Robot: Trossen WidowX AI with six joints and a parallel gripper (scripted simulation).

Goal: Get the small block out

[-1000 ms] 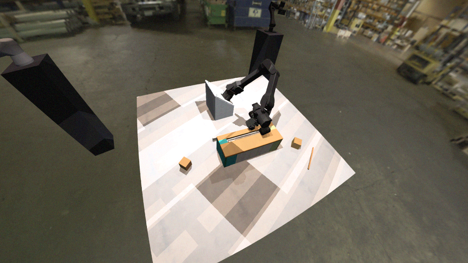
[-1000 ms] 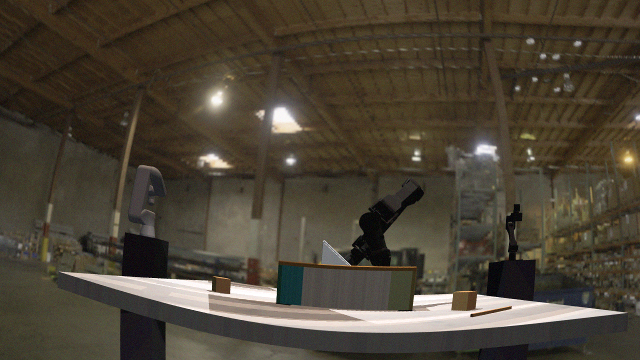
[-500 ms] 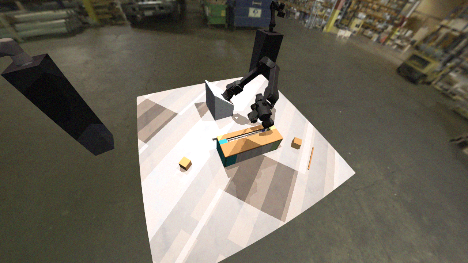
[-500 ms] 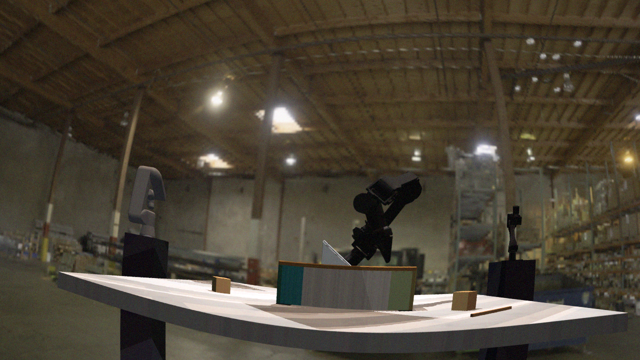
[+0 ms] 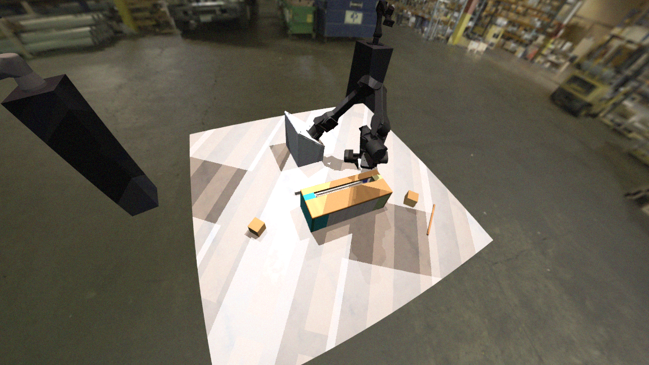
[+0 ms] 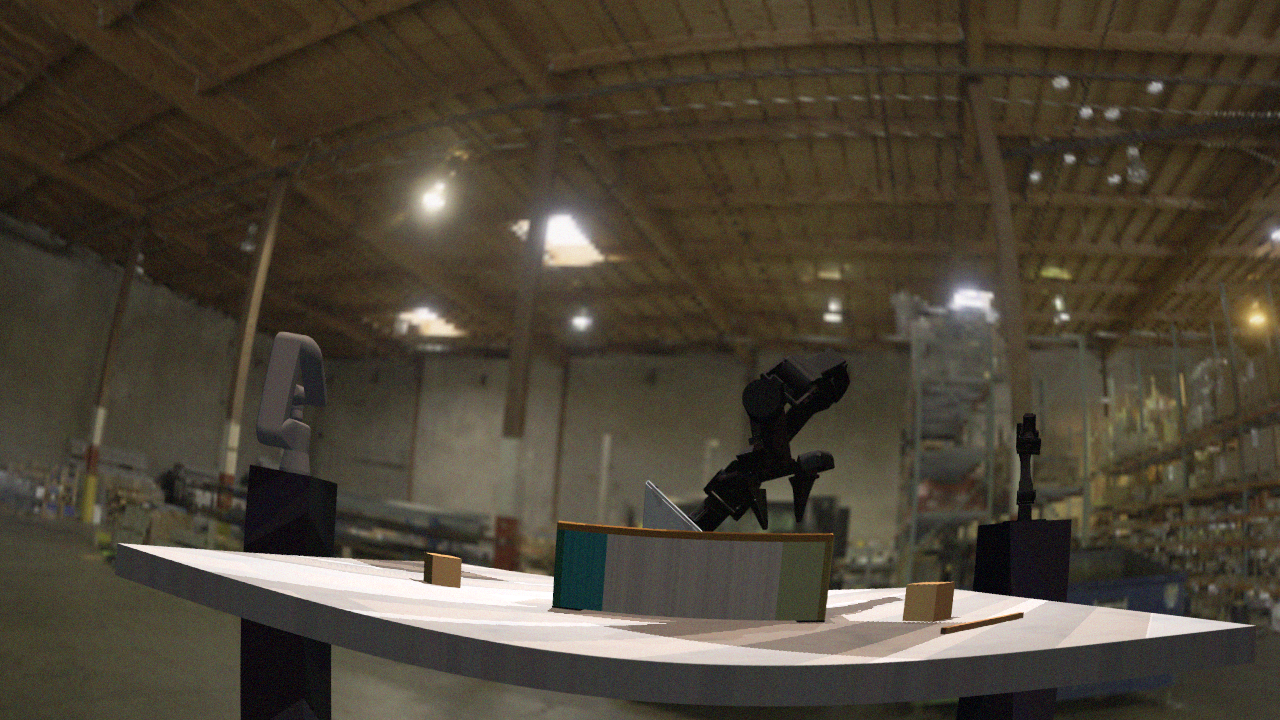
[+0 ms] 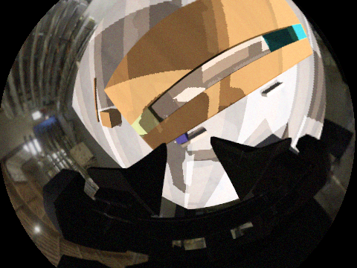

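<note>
Right now my gripper tip is 130 mm above the blue-purple block, 60 mm to the right of it and 20 mm past it. Round my gripper tip: long box (130 mm to the right, 80 mm below, 20 mm ahead); then thin orange stick (340 mm ahead, 220 mm to the left, 140 mm below).
</note>
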